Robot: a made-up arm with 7 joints.
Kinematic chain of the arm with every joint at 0, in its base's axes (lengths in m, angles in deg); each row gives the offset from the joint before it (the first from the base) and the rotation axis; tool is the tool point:
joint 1: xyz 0 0 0.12 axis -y
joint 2: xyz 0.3 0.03 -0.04 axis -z
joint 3: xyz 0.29 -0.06 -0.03 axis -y
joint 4: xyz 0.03 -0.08 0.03 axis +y
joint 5: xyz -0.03 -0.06 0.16 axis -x
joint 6: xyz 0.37 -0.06 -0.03 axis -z
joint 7: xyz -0.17 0.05 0 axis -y
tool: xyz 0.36 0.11 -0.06
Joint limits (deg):
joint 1: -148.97..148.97
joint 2: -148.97..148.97
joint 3: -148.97..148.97
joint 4: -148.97..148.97
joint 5: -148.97..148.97
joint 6: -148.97..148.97
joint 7: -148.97..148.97
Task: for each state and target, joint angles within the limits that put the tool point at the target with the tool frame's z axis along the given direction. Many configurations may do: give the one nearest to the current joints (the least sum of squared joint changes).
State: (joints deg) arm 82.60 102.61 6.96 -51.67 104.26 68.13 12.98
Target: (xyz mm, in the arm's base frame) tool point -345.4 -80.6 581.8 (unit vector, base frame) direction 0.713 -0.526 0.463
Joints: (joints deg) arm 55.88 89.89 16.86 -73.89 105.90 40.56 26.38
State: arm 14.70 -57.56 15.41 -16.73 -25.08 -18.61 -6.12
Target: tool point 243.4 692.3 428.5 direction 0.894 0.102 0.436
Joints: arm -6.06 -97.37 10.40 -11.41 -62.74 -14.55 -11.31
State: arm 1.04 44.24 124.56 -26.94 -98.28 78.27 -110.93
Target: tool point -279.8 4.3 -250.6 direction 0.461 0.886 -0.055
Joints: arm -10.34 37.94 122.60 -24.21 -125.63 72.09 -147.41
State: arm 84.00 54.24 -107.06 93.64 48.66 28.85 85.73
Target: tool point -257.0 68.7 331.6 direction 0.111 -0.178 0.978
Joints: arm 106.55 46.96 -116.91 108.14 100.99 10.59 54.57
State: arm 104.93 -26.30 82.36 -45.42 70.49 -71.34 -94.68
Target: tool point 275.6 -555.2 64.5 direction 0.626 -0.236 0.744
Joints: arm 31.04 -37.21 76.23 -39.72 94.02 -88.03 -134.05
